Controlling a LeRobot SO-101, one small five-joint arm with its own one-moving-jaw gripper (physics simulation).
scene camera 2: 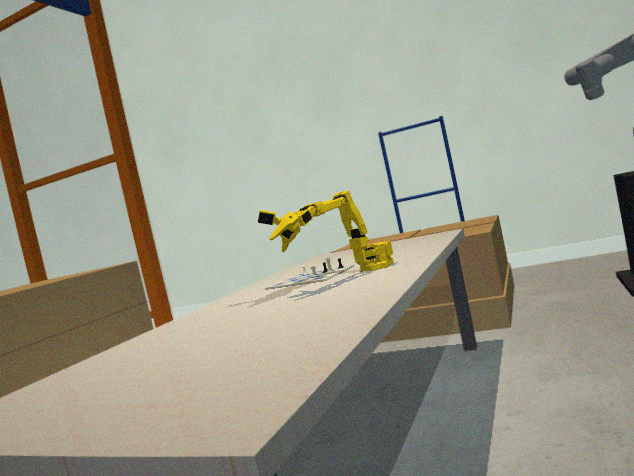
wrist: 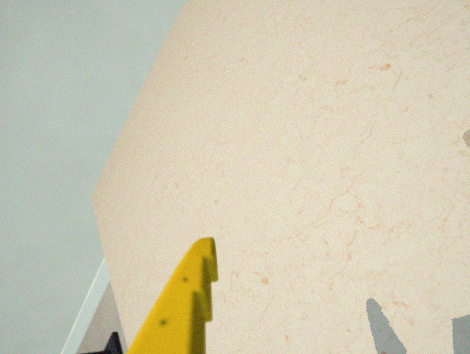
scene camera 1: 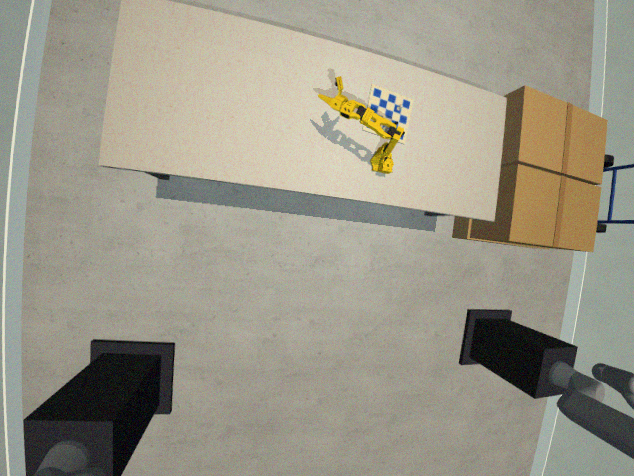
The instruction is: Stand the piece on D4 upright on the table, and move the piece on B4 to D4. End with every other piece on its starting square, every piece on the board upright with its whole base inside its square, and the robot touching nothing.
In view: a chessboard (scene camera 1: 382,101).
The wrist view misses the chessboard: it is out of frame.
